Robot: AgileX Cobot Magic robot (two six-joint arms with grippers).
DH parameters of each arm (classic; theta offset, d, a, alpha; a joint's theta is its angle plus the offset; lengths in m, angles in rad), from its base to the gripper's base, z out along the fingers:
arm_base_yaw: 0 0.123 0 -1.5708
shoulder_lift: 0.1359 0 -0.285 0
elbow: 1.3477 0 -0.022 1.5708
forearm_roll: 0 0.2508 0 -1.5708
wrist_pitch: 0 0 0.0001 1.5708
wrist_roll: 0 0.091 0 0
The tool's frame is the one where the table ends.
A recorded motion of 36 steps. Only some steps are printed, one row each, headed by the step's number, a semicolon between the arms.
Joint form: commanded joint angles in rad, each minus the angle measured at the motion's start. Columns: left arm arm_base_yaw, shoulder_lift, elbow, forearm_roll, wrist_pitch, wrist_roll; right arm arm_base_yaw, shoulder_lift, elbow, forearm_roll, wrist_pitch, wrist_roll.
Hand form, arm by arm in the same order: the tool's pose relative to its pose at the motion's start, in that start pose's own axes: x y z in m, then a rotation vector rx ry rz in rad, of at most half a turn. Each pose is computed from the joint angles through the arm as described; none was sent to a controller.
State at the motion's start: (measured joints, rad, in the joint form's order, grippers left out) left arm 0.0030 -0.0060 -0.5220 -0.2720 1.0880 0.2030; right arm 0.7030 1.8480 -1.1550 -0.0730 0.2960 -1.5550
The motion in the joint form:
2: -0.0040 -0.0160 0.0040 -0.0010 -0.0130 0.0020; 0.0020 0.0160 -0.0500 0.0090 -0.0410 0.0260
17: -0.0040 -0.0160 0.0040 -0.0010 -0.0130 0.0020; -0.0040 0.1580 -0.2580 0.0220 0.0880 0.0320
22: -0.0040 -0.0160 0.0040 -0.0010 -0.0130 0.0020; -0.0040 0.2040 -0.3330 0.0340 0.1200 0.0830
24: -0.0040 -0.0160 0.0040 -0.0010 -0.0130 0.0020; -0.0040 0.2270 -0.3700 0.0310 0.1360 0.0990
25: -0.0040 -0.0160 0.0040 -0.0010 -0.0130 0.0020; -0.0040 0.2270 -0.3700 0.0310 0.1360 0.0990
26: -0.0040 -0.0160 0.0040 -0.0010 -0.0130 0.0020; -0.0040 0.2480 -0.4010 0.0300 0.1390 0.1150
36: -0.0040 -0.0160 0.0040 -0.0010 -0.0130 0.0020; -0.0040 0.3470 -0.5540 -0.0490 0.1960 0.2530
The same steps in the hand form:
2: 0.0009 -0.0003 -0.0014 0.0010 -0.0244 0.0061; -0.0004 -0.0168 0.0004 0.0750 -0.0037 0.0338
17: 0.0009 -0.0003 -0.0014 0.0010 -0.0244 0.0061; 0.0032 -0.0417 0.0307 0.0116 0.0006 0.0579
22: 0.0009 -0.0003 -0.0014 0.0010 -0.0244 0.0061; 0.0033 -0.0518 0.0398 0.0085 -0.0031 0.1204
24: 0.0009 -0.0003 -0.0014 0.0010 -0.0244 0.0061; 0.0036 -0.0564 0.0443 0.0065 -0.0013 0.1339
25: 0.0009 -0.0003 -0.0014 0.0010 -0.0244 0.0061; 0.0036 -0.0564 0.0443 0.0065 -0.0013 0.1339
26: 0.0009 -0.0003 -0.0014 0.0010 -0.0244 0.0061; 0.0038 -0.0607 0.0488 0.0135 -0.0009 0.1492
36: 0.0009 -0.0003 -0.0014 0.0010 -0.0244 0.0061; 0.0080 -0.0773 0.0692 0.0153 0.0381 0.2188

